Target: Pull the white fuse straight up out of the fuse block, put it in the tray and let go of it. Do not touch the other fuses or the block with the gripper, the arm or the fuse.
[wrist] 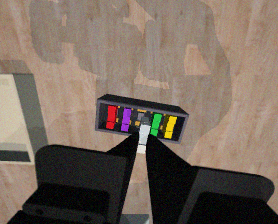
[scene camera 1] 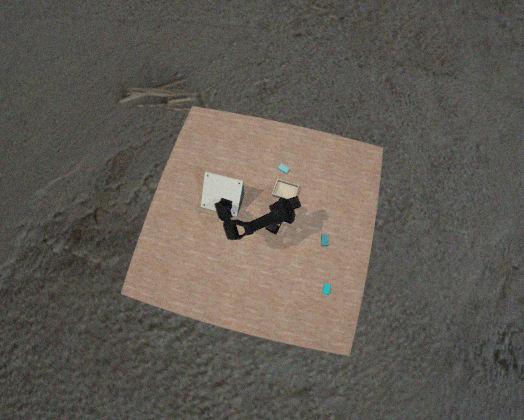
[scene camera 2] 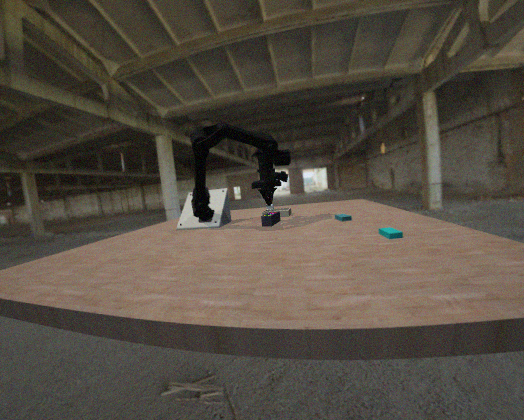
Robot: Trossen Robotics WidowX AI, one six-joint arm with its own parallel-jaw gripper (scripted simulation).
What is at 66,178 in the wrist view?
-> My gripper.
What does my gripper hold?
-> A white fuse.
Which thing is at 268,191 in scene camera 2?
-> My gripper.
